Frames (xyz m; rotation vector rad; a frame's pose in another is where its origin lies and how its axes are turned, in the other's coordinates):
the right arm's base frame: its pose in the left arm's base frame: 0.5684 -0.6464 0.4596 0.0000 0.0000 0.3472
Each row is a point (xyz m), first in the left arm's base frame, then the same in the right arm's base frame.
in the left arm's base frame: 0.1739 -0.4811 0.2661
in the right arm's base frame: -0.3147 0.2897 -0.1935
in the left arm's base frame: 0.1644 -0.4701 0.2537
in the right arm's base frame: -0.3199 0.3032 -0.2059
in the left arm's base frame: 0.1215 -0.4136 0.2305
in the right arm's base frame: -0.3410 0.3710 -0.2291
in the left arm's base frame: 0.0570 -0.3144 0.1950
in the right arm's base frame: -0.3679 0.4862 -0.2646
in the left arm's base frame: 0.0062 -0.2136 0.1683
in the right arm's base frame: -0.3814 0.5983 -0.2913
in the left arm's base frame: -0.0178 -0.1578 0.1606
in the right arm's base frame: -0.3850 0.6589 -0.2990
